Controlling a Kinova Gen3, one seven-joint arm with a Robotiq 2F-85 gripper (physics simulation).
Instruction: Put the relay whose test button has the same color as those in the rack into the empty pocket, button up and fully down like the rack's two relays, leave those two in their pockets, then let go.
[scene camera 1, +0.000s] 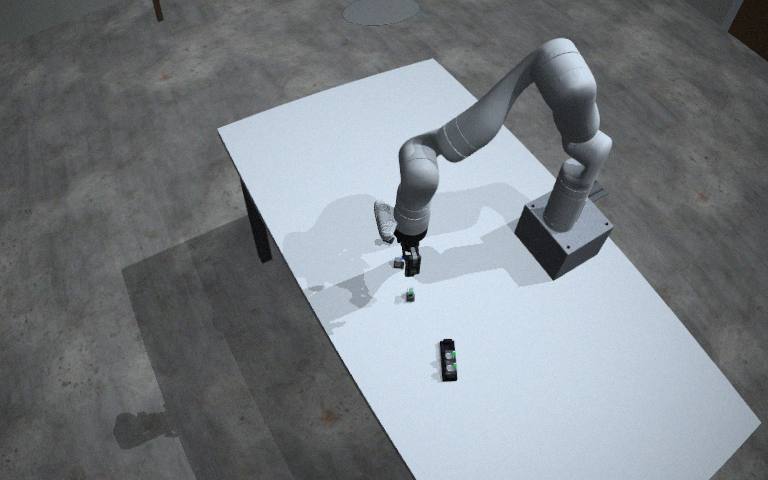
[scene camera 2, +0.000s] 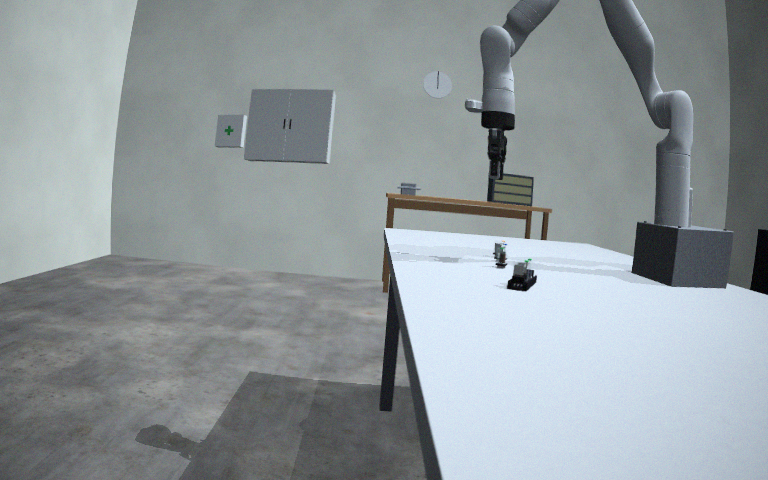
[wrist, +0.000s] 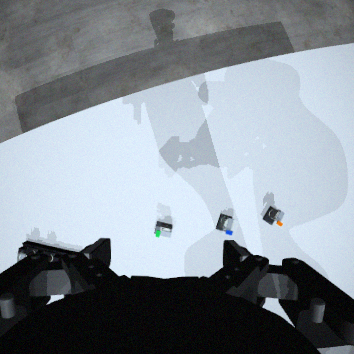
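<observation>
My gripper is open and empty, pointing down high above the table. The loose relay with a green button stands on the table, ahead of the gap between the fingers in the wrist view. A blue-button relay and an orange-button relay stand to its right there; the arm hides the orange one in scene camera 1. The black rack holds two green-button relays; its empty pocket appears at the end towards the loose relays. A finger partly covers the rack in the wrist view.
The white table bears the relays and rack. The arm's grey base box stands at its right side. A wooden table stands behind it by the wall.
</observation>
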